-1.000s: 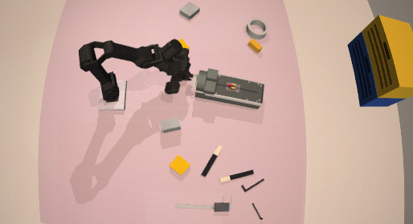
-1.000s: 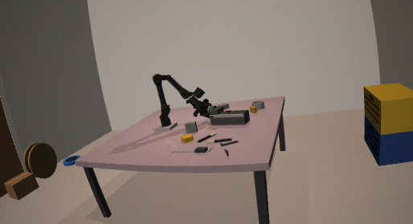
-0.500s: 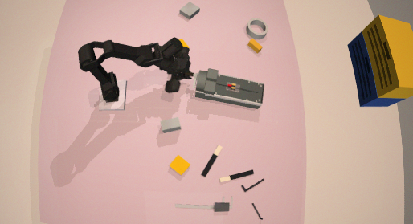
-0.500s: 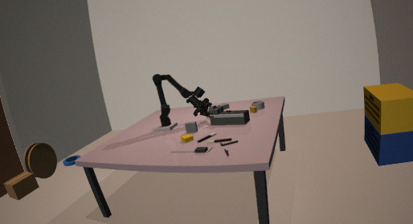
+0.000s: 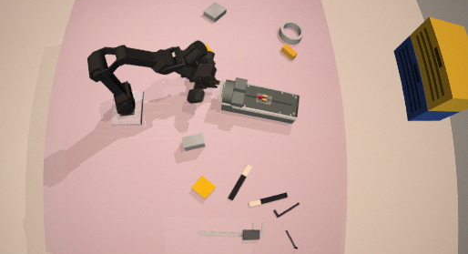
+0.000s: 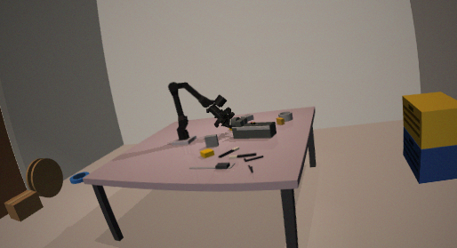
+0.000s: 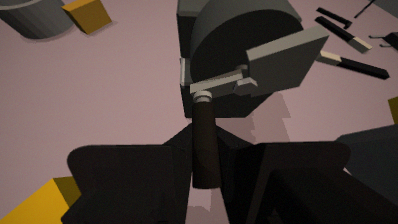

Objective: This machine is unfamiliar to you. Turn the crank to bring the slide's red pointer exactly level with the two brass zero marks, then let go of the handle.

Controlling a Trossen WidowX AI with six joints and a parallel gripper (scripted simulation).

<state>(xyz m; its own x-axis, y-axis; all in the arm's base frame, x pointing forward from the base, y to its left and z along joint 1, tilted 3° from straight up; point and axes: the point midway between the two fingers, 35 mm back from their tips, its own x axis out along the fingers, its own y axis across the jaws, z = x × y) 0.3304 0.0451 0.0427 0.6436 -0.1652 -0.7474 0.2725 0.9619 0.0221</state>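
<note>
My gripper tip is now 14 cm short of the red pointer, 7 cm to the left of it and 4 cm below it. Round my gripper tip: orange block 29 cm ahead, 14 cm to the left, 3 cm below; dark crank handle 2 cm behind, 1 cm to the left, 3 cm above.
</note>
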